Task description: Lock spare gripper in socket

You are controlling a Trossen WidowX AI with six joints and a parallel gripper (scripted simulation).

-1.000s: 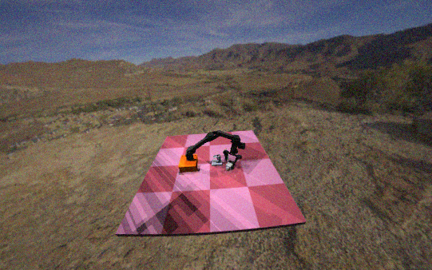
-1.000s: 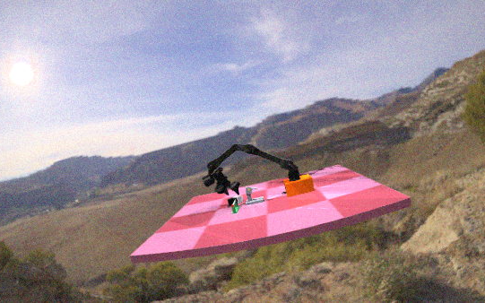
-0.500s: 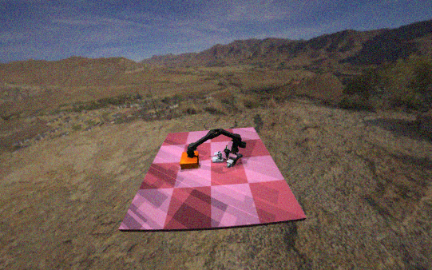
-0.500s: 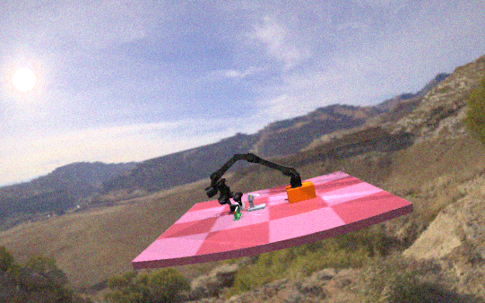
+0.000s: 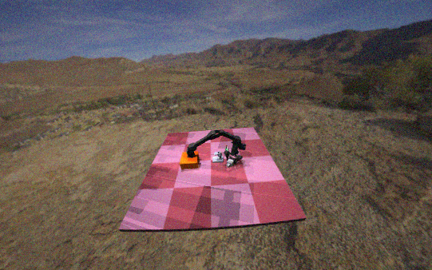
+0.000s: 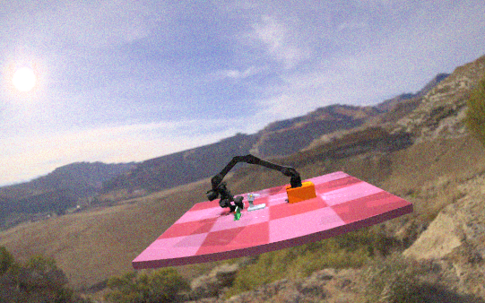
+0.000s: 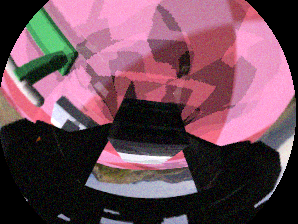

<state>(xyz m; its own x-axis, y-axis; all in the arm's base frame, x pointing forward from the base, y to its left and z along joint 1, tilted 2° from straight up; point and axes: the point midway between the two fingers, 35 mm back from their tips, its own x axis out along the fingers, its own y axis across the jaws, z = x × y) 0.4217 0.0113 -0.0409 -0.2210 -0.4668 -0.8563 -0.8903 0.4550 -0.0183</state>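
Right now my gripper tip is 13 cm past the socket, 5 cm to the right of it and 4 cm below it. From my gripper tip the other things lie so: spare gripper 1 cm to the right, 1 cm behind, 1 cm above.
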